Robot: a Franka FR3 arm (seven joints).
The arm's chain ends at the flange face. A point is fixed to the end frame.
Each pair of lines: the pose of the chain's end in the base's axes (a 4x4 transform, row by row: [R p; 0 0 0 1], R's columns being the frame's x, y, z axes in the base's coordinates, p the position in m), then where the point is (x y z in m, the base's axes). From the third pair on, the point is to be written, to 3 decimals.
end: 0.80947 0.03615 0.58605 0.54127; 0.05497 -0.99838 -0.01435 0.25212; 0.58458 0.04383 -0.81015 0.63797; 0 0 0 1
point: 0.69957 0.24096 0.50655
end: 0.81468 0.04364 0.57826 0.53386; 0.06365 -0.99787 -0.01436 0.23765; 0.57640 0.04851 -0.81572 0.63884; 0 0 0 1
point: 0.69095 0.22694 0.50595
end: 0.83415 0.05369 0.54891 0.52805; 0.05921 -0.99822 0.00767 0.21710; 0.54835 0.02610 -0.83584 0.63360; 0 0 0 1
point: 0.680 0.211 0.495
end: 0.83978 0.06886 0.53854 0.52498; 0.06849 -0.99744 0.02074 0.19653; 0.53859 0.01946 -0.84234 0.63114; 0 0 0 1
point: 0.676 0.193 0.491
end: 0.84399 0.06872 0.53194 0.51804; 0.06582 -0.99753 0.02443 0.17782; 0.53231 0.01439 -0.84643 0.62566; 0 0 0 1
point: 0.668 0.175 0.484
